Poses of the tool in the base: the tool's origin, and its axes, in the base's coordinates. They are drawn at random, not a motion.
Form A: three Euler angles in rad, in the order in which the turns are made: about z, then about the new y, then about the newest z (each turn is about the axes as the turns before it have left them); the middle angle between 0 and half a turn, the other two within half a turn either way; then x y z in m.
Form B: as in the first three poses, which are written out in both.
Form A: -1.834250 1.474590 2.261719 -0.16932 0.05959 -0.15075
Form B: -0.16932 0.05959 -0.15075 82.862 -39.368 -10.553
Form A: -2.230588 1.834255 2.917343 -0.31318 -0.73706 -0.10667
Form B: -0.31318 -0.73706 -0.10667 140.496 -70.274 -86.590
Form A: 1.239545 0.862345 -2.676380 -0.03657 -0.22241 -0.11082
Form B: -0.03657 -0.22241 -0.11082 -27.635 -42.740 -71.331
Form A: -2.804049 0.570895 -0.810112 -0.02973 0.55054 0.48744
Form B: -0.02973 0.55054 0.48744 -24.948 21.873 148.028
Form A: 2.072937 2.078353 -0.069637 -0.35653 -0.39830 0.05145
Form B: -0.35653 -0.39830 0.05145 -172.869 60.670 -53.063
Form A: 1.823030 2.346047 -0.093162 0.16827 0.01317 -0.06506
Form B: 0.16827 0.01317 -0.06506 -174.577 45.328 -67.944
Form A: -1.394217 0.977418 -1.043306 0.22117 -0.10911 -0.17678
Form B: 0.22117 -0.10911 -0.17678 -52.026 24.665 -151.840
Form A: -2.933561 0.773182 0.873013 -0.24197 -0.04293 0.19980
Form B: -0.24197 -0.04293 0.19980 36.788 26.663 -109.049
